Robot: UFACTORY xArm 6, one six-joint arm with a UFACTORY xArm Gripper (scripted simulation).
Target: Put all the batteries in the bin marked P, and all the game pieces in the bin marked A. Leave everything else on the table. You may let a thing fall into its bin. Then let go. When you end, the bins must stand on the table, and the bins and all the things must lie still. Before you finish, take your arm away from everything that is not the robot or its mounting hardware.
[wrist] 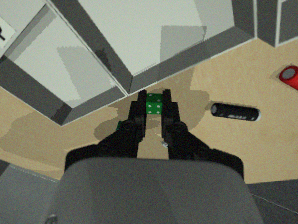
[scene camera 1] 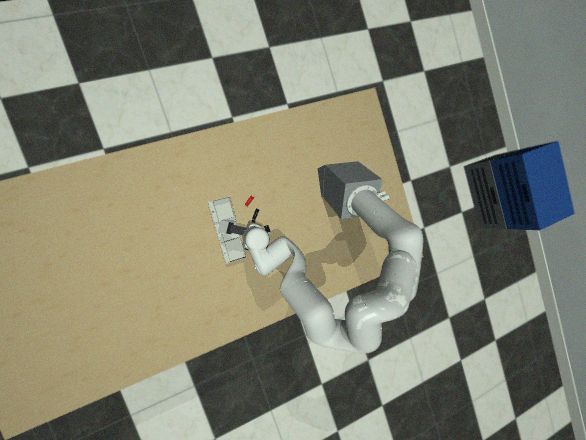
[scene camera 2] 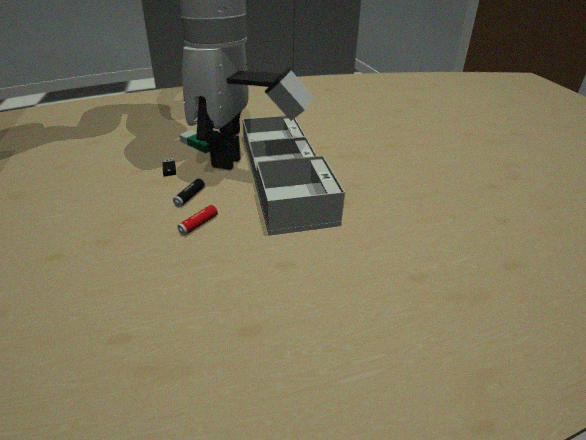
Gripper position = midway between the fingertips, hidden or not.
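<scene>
Scene camera 2 shows my gripper [scene camera 2: 226, 163]; the wrist view also shows the gripper [wrist: 154, 99].
</scene>
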